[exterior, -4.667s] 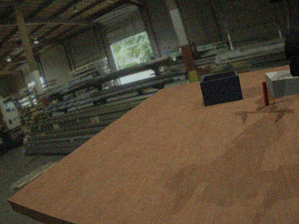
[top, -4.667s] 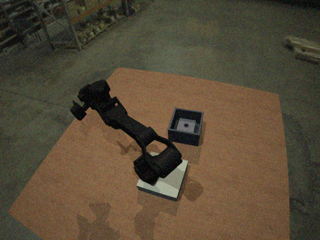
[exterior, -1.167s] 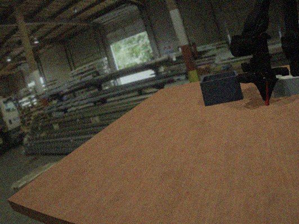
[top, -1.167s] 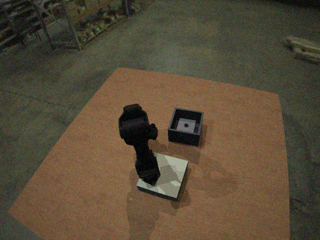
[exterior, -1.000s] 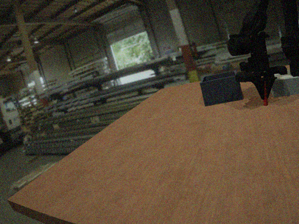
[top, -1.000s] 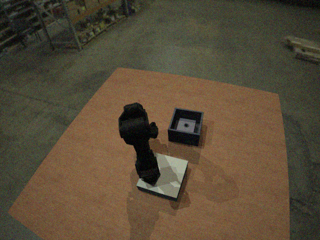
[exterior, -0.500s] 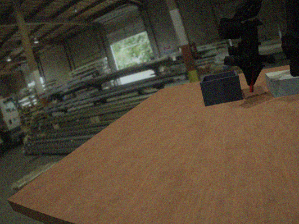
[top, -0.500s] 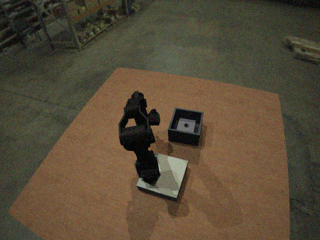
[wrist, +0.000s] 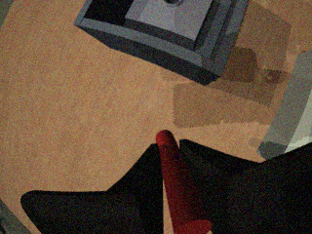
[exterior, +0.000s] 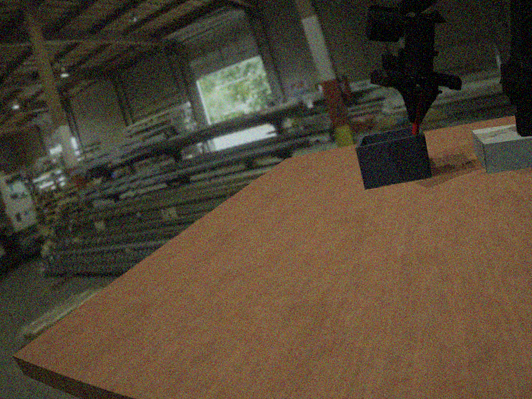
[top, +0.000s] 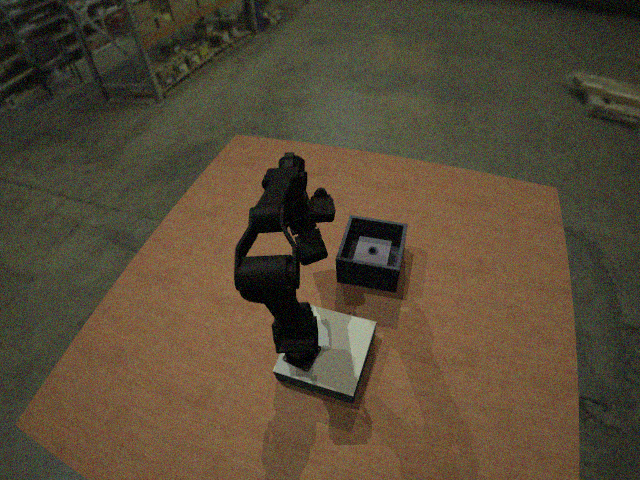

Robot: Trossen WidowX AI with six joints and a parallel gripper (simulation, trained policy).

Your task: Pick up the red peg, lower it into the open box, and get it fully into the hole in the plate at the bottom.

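My gripper tip is now 9 cm short of the grey plate, 13 cm to the left of it and 9 cm above it. Also, from my gripper tip: dark blue box: 9 cm ahead, 13 cm to the right, 11 cm below; red peg: 1 cm behind, 2 cm above.
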